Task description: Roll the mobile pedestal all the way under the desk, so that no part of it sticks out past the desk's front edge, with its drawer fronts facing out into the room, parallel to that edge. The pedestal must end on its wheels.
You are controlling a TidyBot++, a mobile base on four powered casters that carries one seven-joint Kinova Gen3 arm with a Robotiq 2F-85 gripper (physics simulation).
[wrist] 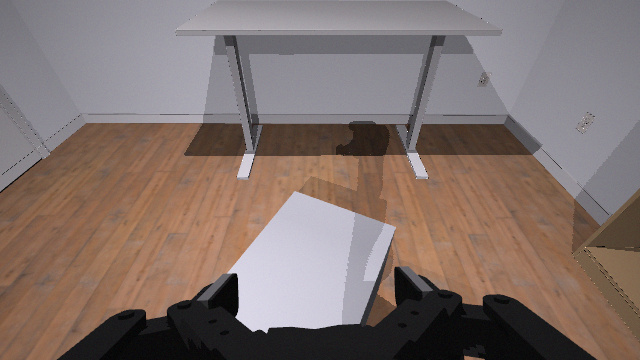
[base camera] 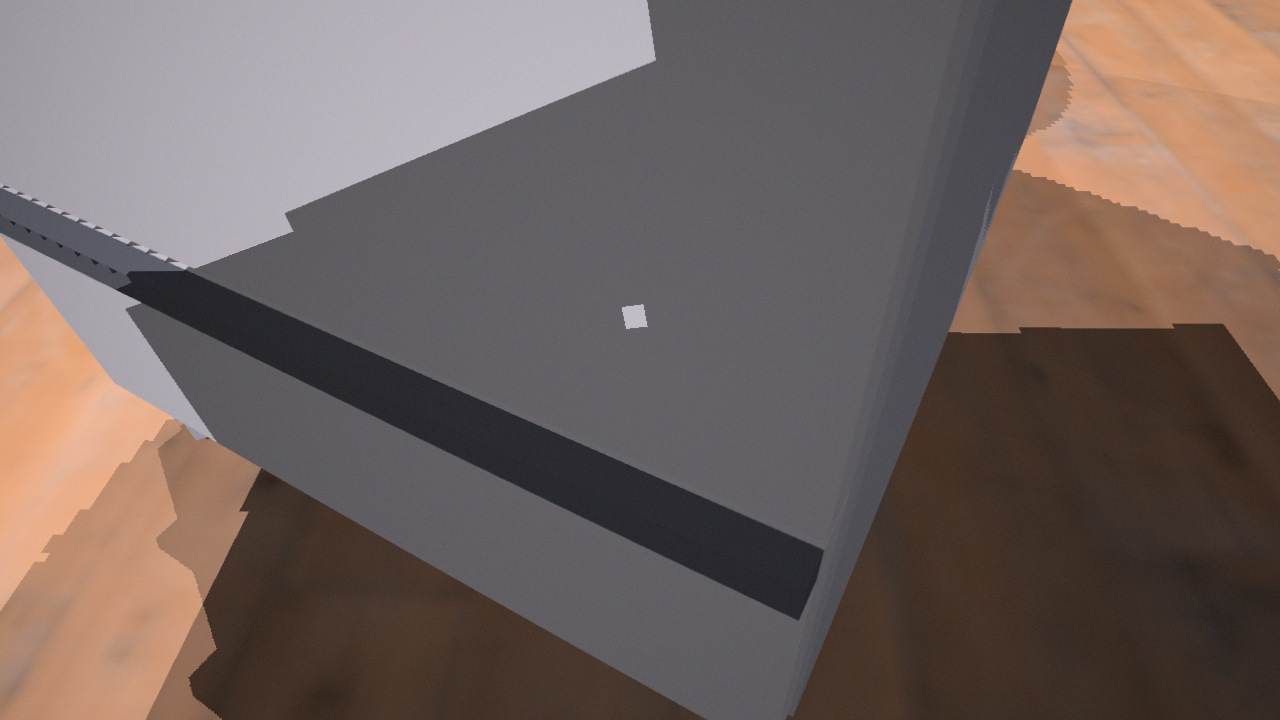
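The pedestal (base camera: 501, 394) (wrist: 310, 260) is light grey with a flat top. In the wrist view it stands on the floor in front of the desk, turned at an angle to the desk's front edge, its near part hidden by the gripper. In the base camera view its drawer fronts fill much of the picture, very close, with a dark groove between two fronts; its wheels do not show. The desk (wrist: 340, 33) has a light top on two legs and stands against the back wall. My gripper (wrist: 316, 287) is open, with nothing between its fingers, above the pedestal's near part in the wrist view.
The desk's left foot (wrist: 246, 166) and right foot (wrist: 417, 166) reach forward on the floor, with a gap between them. A tan wooden unit (wrist: 617, 270) stands at the right edge of the wrist view. Walls rise behind the desk and at both sides. Shadows lie across the wooden floor.
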